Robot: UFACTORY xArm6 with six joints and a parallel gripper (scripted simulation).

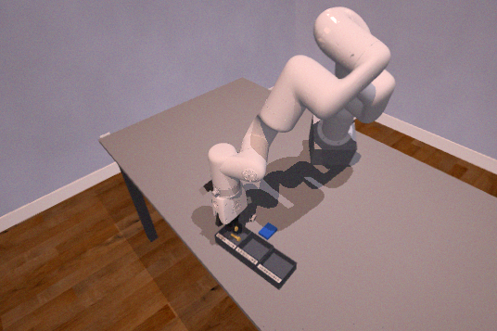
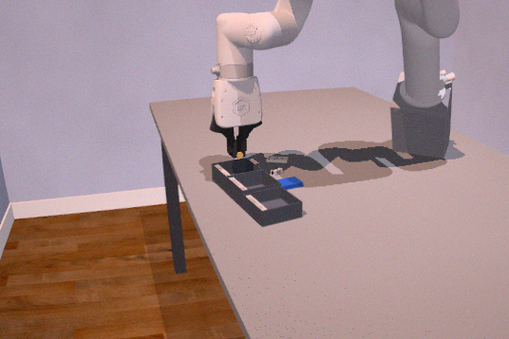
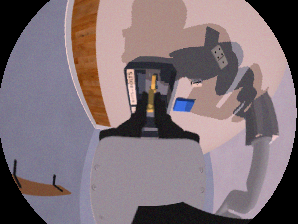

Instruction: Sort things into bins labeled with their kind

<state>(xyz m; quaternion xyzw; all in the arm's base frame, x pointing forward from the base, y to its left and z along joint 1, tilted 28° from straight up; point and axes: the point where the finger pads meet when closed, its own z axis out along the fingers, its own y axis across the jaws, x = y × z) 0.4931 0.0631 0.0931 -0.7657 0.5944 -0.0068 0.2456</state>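
Now: hand 110 mm past the blue block, 30 mm to the right of it and 80 mm above it. The rest, counted from my hand: cream domino 110 mm behind, 130 mm to the right, 80 mm below.
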